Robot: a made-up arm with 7 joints.
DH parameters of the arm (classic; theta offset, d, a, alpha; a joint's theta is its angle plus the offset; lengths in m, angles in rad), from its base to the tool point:
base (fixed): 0 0 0 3.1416
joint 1: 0 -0.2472 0 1.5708
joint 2: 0 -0.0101 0 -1.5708
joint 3: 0 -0.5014 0 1.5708
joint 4: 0 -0.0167 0 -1.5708
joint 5: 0 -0.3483 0 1.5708
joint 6: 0 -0.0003 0 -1.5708
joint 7: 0 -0.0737 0 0
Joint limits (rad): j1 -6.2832..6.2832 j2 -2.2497..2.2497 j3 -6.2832..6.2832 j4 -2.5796..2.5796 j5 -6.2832..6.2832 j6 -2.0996..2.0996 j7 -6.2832..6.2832
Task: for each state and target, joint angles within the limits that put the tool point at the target. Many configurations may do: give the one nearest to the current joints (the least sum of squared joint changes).
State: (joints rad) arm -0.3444 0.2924 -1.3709 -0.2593 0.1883 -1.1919 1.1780
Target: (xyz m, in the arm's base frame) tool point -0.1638 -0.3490 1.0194
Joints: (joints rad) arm -0.5701 -0.3369 -1.2857 -0.3844 0.2014 -1.0242 1.1780
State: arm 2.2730 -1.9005 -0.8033 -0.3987 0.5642 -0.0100 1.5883
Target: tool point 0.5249 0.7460 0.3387
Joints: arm 2.2987 -1.4057 -0.8521 -0.2663 0.5643 0.0251 1.5883
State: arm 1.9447 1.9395 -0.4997 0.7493 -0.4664 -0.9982 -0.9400
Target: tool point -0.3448 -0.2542 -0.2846
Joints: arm 2.4269 1.8642 -0.0765 1.5500 -0.5976 -1.0683 -0.9400
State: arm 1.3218 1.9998 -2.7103 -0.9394 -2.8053 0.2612 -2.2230
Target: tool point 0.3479 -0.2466 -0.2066
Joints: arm 0.7782 1.6727 -3.3109 -1.5963 -2.8535 0.3767 -2.2230
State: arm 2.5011 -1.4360 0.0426 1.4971 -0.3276 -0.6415 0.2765
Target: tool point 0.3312 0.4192 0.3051
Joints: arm 2.4628 -2.2497 0.1974 2.0060 -0.3592 -0.6719 0.2765
